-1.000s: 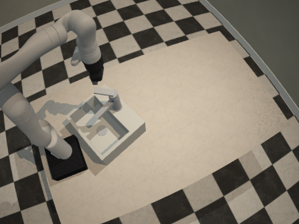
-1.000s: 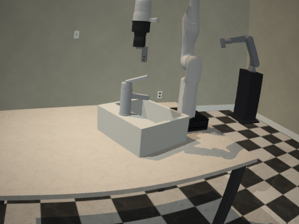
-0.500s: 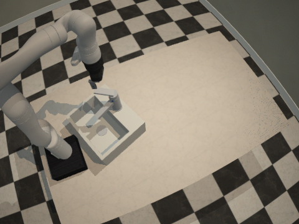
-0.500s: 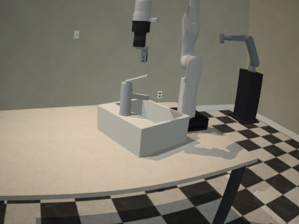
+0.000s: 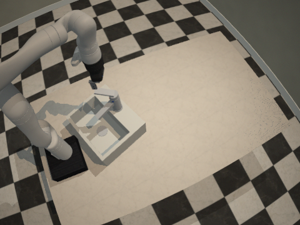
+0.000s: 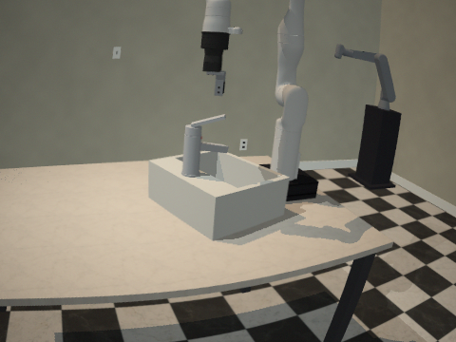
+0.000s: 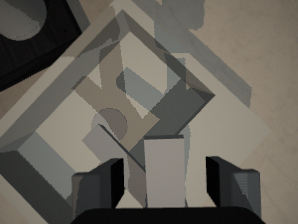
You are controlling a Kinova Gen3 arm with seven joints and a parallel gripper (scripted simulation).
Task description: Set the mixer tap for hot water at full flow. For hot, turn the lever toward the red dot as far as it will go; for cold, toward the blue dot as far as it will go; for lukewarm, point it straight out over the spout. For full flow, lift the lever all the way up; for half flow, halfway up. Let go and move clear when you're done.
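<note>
The lever is 90 mm below my hand, 20 mm ahead of it and 10 mm to the right of it. From my hand the other things lie so: white sink basin 340 mm below, 70 mm to the right, 50 mm behind.
</note>
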